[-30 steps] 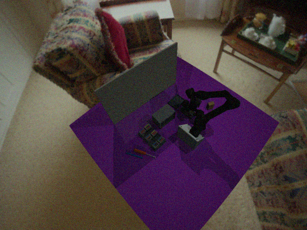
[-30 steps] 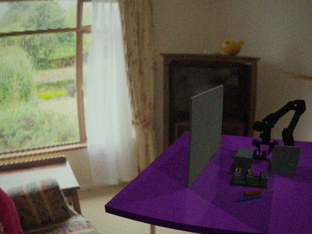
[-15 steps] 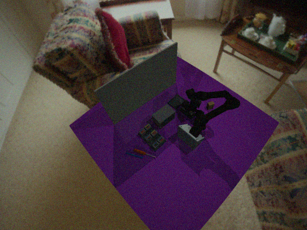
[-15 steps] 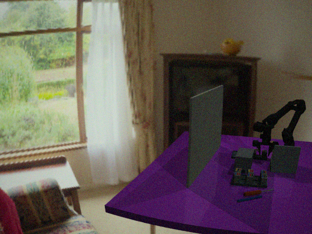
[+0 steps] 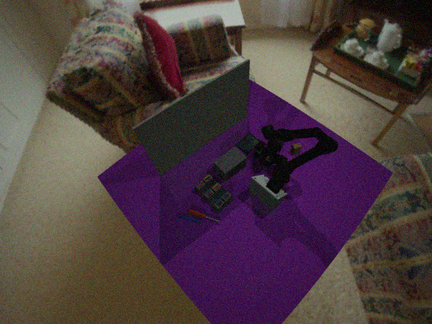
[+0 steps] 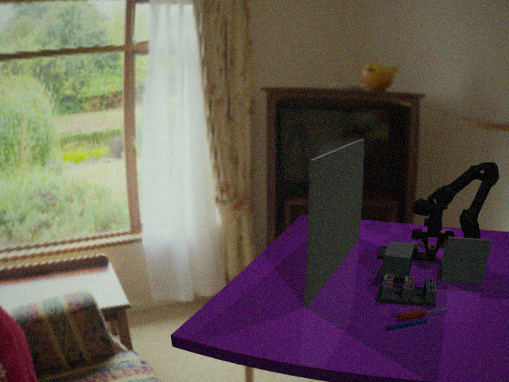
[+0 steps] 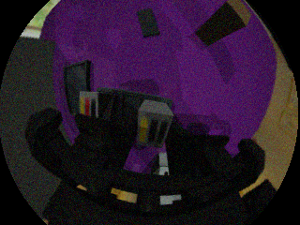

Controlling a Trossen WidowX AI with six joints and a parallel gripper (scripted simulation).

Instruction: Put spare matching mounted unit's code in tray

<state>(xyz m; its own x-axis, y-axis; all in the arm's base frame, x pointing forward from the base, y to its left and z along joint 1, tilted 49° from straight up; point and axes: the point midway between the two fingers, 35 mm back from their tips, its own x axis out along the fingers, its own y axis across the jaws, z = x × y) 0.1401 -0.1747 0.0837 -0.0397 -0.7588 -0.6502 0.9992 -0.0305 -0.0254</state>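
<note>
Now: gripper tip 40 mm short of the dark plate and 10 mm above it. Also, from my gripper tip: grey spare: 20 mm above; then tan cardboard box: 170 mm to the right, 70 mm behind, 20 mm above; then dark hex key: 150 mm to the right, 30 mm ahead, 20 mm below.
</note>
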